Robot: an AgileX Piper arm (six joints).
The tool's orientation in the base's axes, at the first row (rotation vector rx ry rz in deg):
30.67 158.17 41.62
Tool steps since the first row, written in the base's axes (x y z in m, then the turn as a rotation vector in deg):
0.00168 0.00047 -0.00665 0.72 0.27 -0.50
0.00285 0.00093 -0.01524 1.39 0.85 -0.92
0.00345 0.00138 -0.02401 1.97 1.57 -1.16
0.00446 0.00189 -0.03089 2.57 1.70 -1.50
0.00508 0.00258 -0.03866 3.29 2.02 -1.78
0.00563 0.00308 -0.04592 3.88 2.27 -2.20
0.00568 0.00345 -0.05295 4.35 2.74 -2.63
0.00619 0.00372 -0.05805 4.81 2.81 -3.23
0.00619 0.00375 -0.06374 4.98 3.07 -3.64
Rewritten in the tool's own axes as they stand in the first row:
-0.00045 -0.00254 0.00637 -0.48 0.17 0.77
-0.00018 -0.00623 0.01422 -0.79 0.62 1.58
0.00062 -0.01019 0.02205 -0.99 1.24 2.27
0.00082 -0.01301 0.02842 -1.44 1.34 2.80
0.00157 -0.01625 0.03550 -1.92 1.67 3.40
0.00224 -0.01941 0.04205 -2.30 1.82 4.05
0.00327 -0.02270 0.04819 -2.48 2.12 4.77
0.00359 -0.02494 0.05279 -2.79 2.00 5.45
0.00436 -0.02783 0.05763 -2.78 2.05 5.96

